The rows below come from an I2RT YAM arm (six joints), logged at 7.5 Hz.
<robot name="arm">
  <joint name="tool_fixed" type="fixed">
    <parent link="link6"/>
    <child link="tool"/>
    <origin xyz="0 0 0" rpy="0 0 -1.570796"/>
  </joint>
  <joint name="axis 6" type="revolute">
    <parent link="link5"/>
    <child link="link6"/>
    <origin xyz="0.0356 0 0.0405" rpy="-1.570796 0 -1.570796"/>
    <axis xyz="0 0 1"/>
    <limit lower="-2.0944" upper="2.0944"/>
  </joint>
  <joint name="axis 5" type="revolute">
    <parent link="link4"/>
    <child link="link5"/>
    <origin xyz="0.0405 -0.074 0.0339" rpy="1.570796 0 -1.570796"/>
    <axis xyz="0 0 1"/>
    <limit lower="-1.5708" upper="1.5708"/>
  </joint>
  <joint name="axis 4" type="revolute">
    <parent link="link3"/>
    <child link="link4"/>
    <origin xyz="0.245 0.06 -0.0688" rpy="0 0 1.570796"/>
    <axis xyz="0 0 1"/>
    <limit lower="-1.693" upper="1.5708"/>
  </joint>
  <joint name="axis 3" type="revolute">
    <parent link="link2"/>
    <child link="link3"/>
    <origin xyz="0 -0.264 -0.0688" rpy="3.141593 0 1.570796"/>
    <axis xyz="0 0 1"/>
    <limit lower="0" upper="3.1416"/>
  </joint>
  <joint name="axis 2" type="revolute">
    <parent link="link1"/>
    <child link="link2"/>
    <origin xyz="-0.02 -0.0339 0.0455" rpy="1.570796 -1.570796 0"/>
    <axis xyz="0 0 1"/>
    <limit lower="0" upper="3.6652"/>
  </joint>
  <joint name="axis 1" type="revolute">
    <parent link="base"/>
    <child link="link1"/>
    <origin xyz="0 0 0.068" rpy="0 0 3.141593"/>
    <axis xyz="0 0 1"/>
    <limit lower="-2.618" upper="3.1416"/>
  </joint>
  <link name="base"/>
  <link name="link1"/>
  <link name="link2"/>
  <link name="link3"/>
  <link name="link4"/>
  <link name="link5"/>
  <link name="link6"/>
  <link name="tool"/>
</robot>
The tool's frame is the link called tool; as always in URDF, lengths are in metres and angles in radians.
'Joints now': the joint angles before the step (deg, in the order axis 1, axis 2, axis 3, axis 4, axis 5, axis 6). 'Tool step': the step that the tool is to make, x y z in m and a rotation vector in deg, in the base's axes. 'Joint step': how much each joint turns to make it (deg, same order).
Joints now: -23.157, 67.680, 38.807, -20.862, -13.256, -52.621
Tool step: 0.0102, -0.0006, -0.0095, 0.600, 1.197, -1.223
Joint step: 1.009, 3.531, 0.226, 2.364, 1.357, 1.818
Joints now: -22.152, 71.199, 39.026, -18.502, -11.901, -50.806
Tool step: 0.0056, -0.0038, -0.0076, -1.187, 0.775, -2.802
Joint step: 0.084, 2.331, -0.220, 2.529, 2.905, 1.374
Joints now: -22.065, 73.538, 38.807, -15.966, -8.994, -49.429
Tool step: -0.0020, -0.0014, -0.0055, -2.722, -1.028, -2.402
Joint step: -0.022, -0.338, -2.141, 3.836, 3.168, 0.436
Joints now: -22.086, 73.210, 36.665, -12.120, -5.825, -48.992
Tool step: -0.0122, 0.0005, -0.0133, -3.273, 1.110, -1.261
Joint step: -0.538, -1.524, -4.310, 2.873, 3.067, -1.742
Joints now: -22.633, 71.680, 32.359, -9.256, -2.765, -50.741
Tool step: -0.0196, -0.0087, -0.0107, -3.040, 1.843, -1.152
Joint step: -3.868, -2.389, -3.977, 0.998, 0.875, -4.371
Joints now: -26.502, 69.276, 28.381, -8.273, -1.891, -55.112
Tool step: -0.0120, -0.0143, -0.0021, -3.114, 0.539, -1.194
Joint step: -4.772, -0.961, -1.371, 1.285, -0.114, -4.661
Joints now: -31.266, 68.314, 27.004, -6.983, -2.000, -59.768
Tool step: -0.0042, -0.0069, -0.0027, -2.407, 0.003, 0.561
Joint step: -2.166, 0.208, -0.963, 2.330, -0.329, -3.389
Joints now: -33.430, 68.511, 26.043, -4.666, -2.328, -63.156
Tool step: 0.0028, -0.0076, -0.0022, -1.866, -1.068, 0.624
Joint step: -1.324, 1.966, -0.078, 3.879, -0.664, -2.063
